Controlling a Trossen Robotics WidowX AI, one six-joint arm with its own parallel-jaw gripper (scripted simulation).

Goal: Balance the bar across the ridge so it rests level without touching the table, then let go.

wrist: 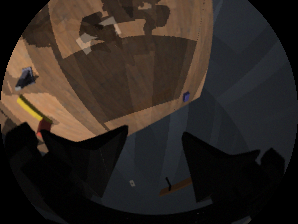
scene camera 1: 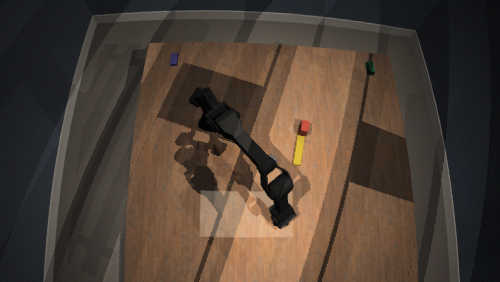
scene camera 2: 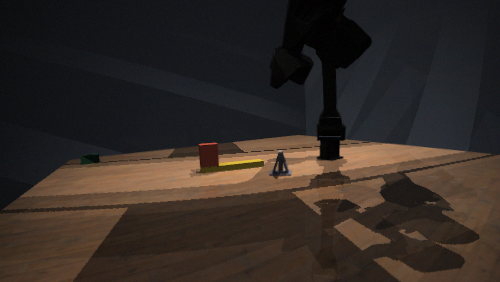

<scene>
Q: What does my gripper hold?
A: Nothing.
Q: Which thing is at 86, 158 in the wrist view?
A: My gripper.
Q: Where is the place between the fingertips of my gripper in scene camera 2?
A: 279, 69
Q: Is my gripper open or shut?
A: Open.
</scene>
